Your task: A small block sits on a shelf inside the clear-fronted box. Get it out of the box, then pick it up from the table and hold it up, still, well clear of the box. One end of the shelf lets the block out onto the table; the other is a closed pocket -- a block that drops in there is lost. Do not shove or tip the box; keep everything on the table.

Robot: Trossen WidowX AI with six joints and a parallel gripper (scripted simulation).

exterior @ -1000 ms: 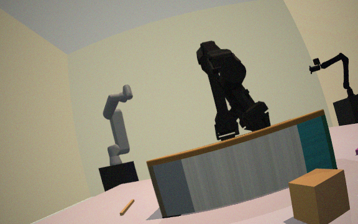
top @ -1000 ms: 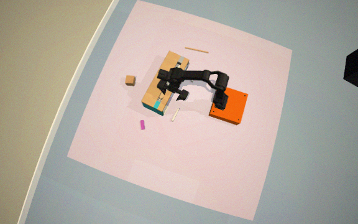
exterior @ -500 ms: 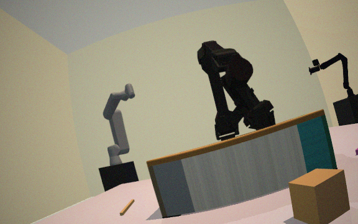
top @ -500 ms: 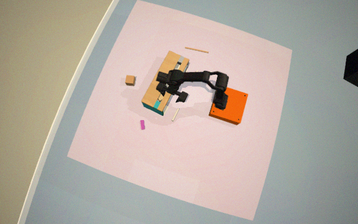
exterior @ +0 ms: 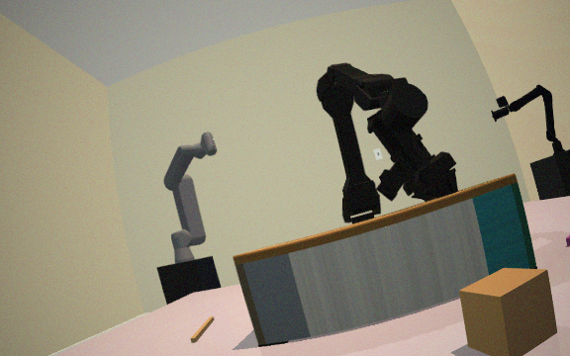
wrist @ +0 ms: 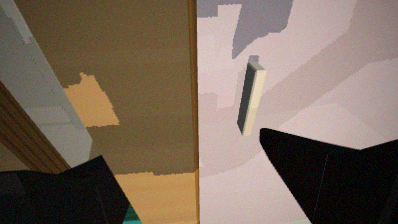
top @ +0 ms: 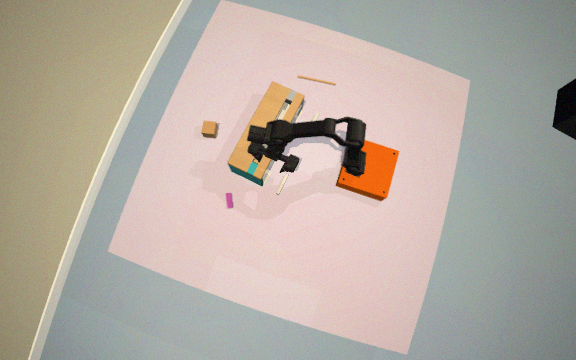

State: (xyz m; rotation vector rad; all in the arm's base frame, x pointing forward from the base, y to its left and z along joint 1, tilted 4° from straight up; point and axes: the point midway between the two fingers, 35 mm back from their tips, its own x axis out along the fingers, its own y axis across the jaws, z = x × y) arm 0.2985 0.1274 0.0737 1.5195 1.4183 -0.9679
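Right now the tan block is 6 cm ahead of my gripper tip, 1 cm to the left of it and 1 cm below it. Round my gripper tip: thin wooden stick: 47 cm to the right, 9 cm below, 1 cm behind; then clear-fronted box: 13 cm to the right, 4 cm ahead, 3 cm below.
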